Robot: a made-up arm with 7 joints. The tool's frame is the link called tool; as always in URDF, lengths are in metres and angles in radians.
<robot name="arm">
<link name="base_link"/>
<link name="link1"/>
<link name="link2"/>
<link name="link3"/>
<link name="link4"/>
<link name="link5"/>
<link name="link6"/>
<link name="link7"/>
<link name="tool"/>
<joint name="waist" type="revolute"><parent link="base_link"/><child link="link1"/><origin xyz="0.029 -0.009 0.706" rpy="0 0 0"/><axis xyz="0 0 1"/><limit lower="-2.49" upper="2.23" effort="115" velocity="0.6"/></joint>
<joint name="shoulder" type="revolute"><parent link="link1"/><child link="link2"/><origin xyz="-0.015 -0.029 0.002" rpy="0 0 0"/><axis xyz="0 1 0"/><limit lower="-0.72" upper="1.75" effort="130" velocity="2.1"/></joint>
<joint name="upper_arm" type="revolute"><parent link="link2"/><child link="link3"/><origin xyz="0.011 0.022 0.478" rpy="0 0 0"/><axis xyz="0 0 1"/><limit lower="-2.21" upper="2.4" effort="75" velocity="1.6"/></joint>
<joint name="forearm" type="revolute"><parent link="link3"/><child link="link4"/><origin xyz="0.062 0.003 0.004" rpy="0 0 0"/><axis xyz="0 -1 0"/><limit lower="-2.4" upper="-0.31" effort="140" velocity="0.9"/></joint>
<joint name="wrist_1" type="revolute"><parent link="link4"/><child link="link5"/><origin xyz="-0.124 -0.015 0.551" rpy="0 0 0"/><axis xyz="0 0 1"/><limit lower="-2.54" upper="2.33" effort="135" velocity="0.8"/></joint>
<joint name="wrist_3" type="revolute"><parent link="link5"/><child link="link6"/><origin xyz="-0.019 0.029 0.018" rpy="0 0 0"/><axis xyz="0 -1 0"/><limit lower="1.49" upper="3.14" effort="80" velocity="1.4"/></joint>
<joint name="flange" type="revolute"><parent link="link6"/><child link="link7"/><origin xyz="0.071 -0.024 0.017" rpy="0 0 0"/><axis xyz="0 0 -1"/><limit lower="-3.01" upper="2.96" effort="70" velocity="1.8"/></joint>
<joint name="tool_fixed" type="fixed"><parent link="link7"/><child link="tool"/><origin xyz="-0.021 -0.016 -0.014" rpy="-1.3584 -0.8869 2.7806"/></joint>
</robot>
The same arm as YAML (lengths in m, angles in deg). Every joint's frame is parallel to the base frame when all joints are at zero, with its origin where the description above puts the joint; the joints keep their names.
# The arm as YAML. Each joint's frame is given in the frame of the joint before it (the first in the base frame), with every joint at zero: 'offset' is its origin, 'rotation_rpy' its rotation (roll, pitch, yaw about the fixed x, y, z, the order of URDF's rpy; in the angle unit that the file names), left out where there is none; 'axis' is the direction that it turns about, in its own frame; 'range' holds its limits. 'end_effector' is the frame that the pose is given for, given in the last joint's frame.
length_unit: m
angle_unit: deg
chain:
  - id: waist
    offset: [0.029, -0.009, 0.706]
    axis: "+z"
    range: [-142.67, 127.77]
  - id: shoulder
    offset: [-0.015, -0.029, 0.002]
    axis: "+y"
    range: [-41.25, 100.27]
  - id: upper_arm
    offset: [0.011, 0.022, 0.478]
    axis: "+z"
    range: [-126.62, 137.51]
  - id: forearm
    offset: [0.062, 0.003, 0.004]
    axis: "-y"
    range: [-137.51, -17.76]
  - id: wrist_1
    offset: [-0.124, -0.015, 0.551]
    axis: "+z"
    range: [-145.53, 133.5]
  - id: wrist_3
    offset: [-0.019, 0.029, 0.018]
    axis: "-y"
    range: [85.37, 179.91]
  - id: flange
    offset: [0.071, -0.024, 0.017]
    axis: "-z"
    range: [-172.46, 169.6]
end_effector:
  offset: [-0.021, -0.016, -0.014]
  rotation_rpy: [-77.83, -50.82, 159.32]

